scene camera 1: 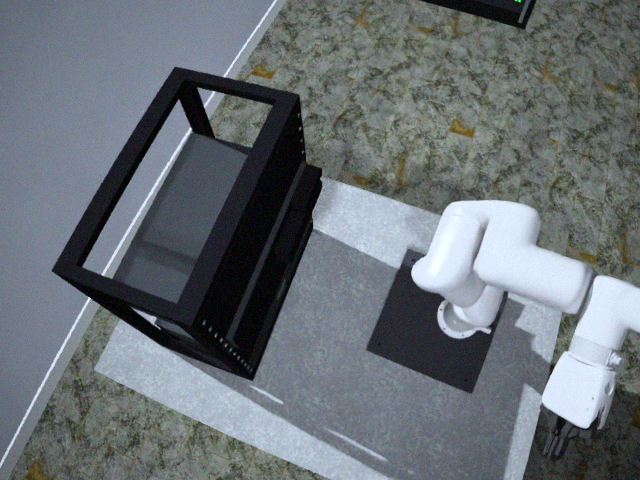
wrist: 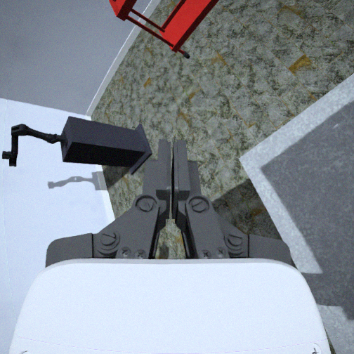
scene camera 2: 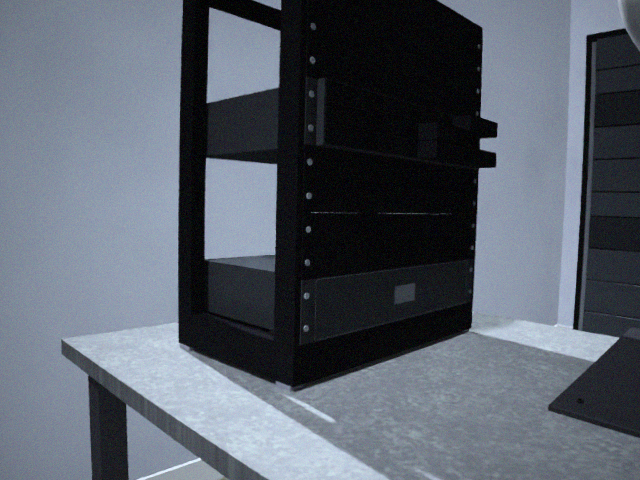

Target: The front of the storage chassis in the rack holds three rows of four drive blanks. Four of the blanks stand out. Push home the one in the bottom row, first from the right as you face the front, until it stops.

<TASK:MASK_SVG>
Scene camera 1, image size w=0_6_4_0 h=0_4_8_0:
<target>gripper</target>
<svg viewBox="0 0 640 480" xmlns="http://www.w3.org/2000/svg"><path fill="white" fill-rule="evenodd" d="M614 367L589 361L571 353L569 350L563 353L548 380L542 396L542 404L540 405L540 410L548 418L548 429L550 431L542 453L544 456L547 456L550 460L560 460L564 456L570 440L579 436L586 439L595 438L596 429L601 429L604 426L613 400L618 373L613 370Z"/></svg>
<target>black rack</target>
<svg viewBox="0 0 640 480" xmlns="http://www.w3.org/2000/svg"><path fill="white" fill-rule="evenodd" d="M174 67L104 178L54 265L52 272L159 345L253 381L313 229L312 212L323 187L320 180L322 169L308 165L306 161L299 94ZM178 339L182 338L203 346L209 352L180 342ZM132 308L157 317L154 323L156 326ZM180 100L193 132L190 134L153 200L113 278L110 279L82 268L135 171L174 106ZM197 88L273 105L252 148L215 138Z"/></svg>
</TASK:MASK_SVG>
